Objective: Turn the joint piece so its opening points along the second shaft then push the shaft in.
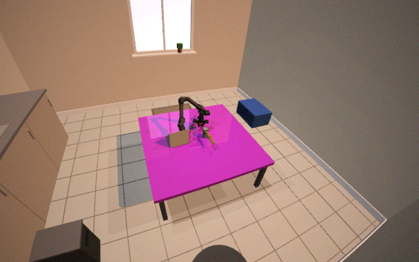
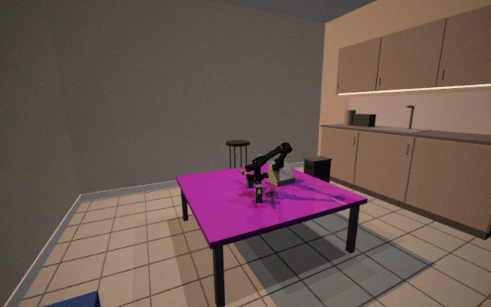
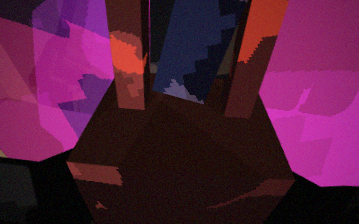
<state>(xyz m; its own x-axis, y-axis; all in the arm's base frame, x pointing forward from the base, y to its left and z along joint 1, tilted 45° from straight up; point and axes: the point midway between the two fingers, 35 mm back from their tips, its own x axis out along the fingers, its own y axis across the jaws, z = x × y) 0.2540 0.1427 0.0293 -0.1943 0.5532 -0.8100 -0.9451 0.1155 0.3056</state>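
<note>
Right now my gripper tip is 4 cm below the orange joint piece, 3 cm to the right of it and 1 cm short of it.
</note>
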